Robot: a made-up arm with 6 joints. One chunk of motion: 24 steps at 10 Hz.
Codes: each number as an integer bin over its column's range. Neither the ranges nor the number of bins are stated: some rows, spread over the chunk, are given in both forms.
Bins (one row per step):
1: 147 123 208 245 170 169
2: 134 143 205 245 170 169
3: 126 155 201 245 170 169
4: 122 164 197 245 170 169
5: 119 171 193 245 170 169
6: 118 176 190 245 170 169
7: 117 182 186 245 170 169
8: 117 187 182 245 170 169
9: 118 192 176 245 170 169
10: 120 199 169 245 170 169
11: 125 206 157 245 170 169
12: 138 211 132 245 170 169
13: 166 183 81 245 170 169
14: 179 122 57 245 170 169
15: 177 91 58 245 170 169
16: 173 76 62 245 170 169
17: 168 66 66 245 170 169
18: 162 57 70 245 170 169
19: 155 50 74 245 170 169
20: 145 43 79 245 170 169
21: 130 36 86 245 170 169
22: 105 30 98 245 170 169
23: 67 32 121 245 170 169
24: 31 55 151 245 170 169
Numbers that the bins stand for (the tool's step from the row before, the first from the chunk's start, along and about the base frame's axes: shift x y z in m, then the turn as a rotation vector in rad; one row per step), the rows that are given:
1: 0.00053 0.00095 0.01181 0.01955 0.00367 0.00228
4: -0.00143 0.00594 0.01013 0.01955 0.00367 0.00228
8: -0.00182 0.00873 0.00784 0.01955 0.00367 0.00228
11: -0.00120 0.01104 0.00401 0.01955 0.00367 0.00228
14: 0.00304 0.00083 -0.01128 0.01955 0.00367 0.00228
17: 0.00218 -0.00598 -0.00991 0.01955 0.00367 0.00228
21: -0.00080 -0.00962 -0.00685 0.01955 0.00367 0.00228
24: -0.00857 -0.00731 0.00309 0.01955 0.00367 0.00228
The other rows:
2: -0.00049 0.00338 0.01135 0.01955 0.00367 0.00228
3: -0.00112 0.00484 0.01074 0.01955 0.00367 0.00228
5: -0.00167 0.00679 0.00952 0.01955 0.00367 0.00228
6: -0.00175 0.00740 0.00906 0.01955 0.00367 0.00228
7: -0.00182 0.00813 0.00845 0.01955 0.00367 0.00228
9: -0.00175 0.00934 0.00692 0.01955 0.00367 0.00228
10: -0.00159 0.01019 0.00585 0.01955 0.00367 0.00228
12: -0.00018 0.01165 0.00019 0.01955 0.00367 0.00228
13: 0.00202 0.00825 -0.00761 0.01955 0.00367 0.00228
15: 0.00288 -0.00294 -0.01113 0.01955 0.00367 0.00228
16: 0.00257 -0.00476 -0.01052 0.01955 0.00367 0.00228
18: 0.00171 -0.00707 -0.00929 0.01955 0.00367 0.00228
19: 0.00116 -0.00792 -0.00868 0.01955 0.00367 0.00228
20: 0.00037 -0.00877 -0.00792 0.01955 0.00367 0.00228
22: -0.00276 -0.01035 -0.00501 0.01955 0.00367 0.00228
23: -0.00575 -0.01011 -0.00149 0.01955 0.00367 0.00228

